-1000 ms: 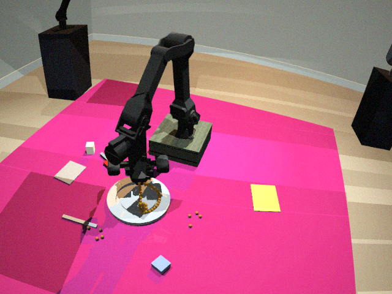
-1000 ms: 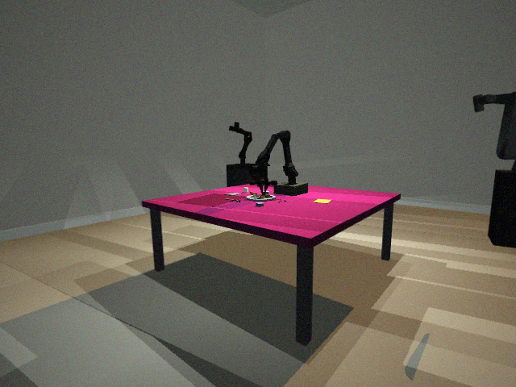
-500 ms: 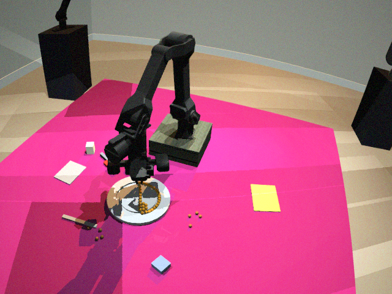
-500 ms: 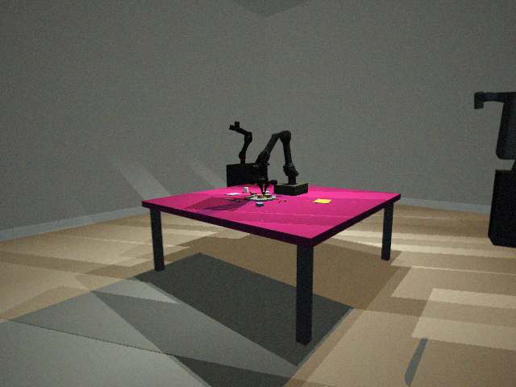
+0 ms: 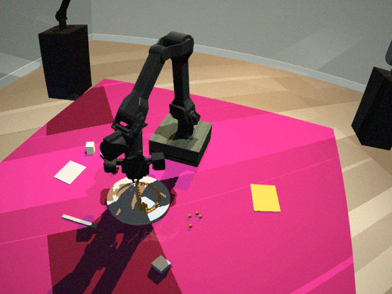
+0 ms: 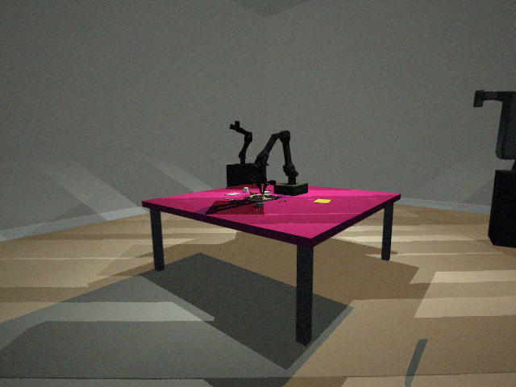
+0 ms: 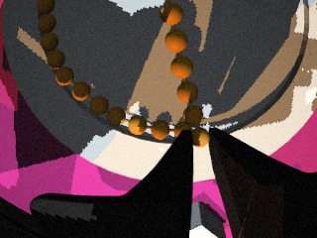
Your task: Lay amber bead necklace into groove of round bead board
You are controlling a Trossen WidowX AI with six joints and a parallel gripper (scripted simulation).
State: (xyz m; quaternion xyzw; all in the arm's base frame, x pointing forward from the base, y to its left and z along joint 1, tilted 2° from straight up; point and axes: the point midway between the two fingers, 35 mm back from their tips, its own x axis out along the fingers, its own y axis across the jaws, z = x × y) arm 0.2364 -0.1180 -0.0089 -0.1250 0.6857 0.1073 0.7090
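Right now the round bead board is 60 mm ahead of my gripper tip, 30 mm to the left of it and 10 mm below it. From my gripper tip the other things lie so: white block (90 mm behind, 30 mm to the right, 10 mm below); then red-handled tool (120 mm to the right, 70 mm behind, 10 mm below); then white strip (190 mm ahead, 120 mm to the right, 20 mm below).
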